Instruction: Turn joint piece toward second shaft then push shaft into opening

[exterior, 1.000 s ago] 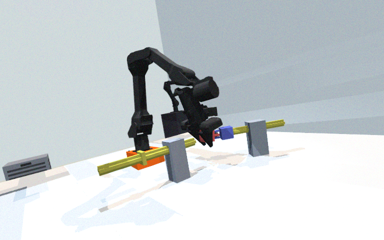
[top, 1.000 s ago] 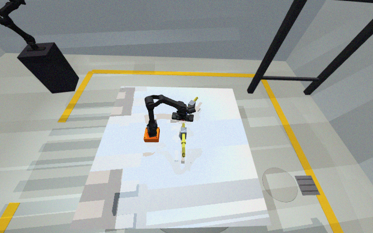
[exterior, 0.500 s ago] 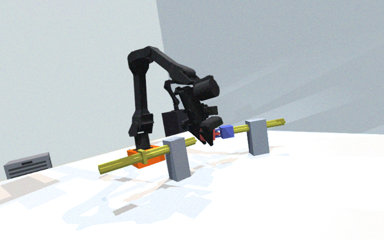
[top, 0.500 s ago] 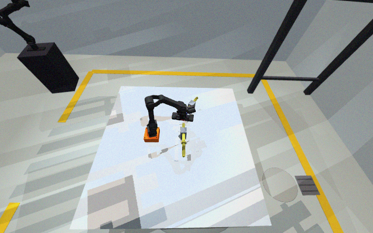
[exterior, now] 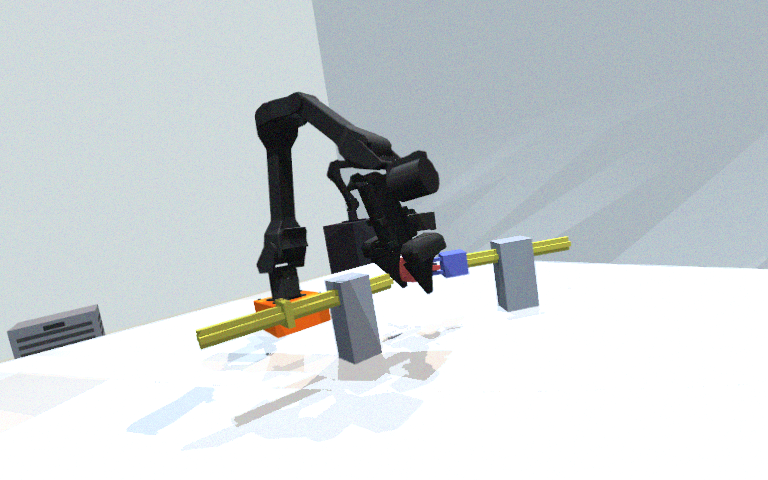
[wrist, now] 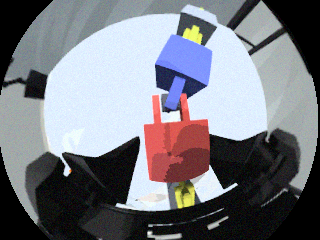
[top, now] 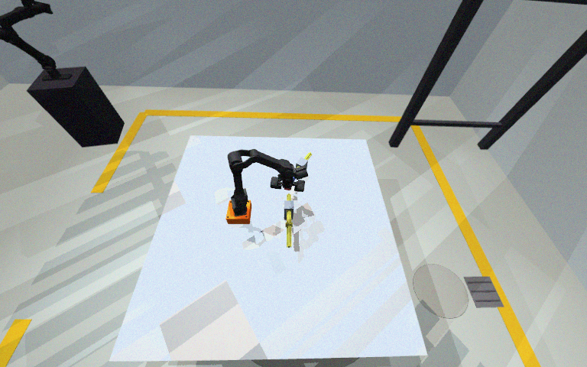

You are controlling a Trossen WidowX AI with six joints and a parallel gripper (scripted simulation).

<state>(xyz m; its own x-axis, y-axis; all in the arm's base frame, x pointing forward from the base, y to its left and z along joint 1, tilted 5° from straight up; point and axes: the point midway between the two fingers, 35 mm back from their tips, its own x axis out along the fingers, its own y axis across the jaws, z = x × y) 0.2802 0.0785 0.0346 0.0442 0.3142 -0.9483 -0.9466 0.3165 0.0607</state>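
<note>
Now: the red square joint piece 40 mm above my gripper tip and 10 mm to the left of it.
</note>
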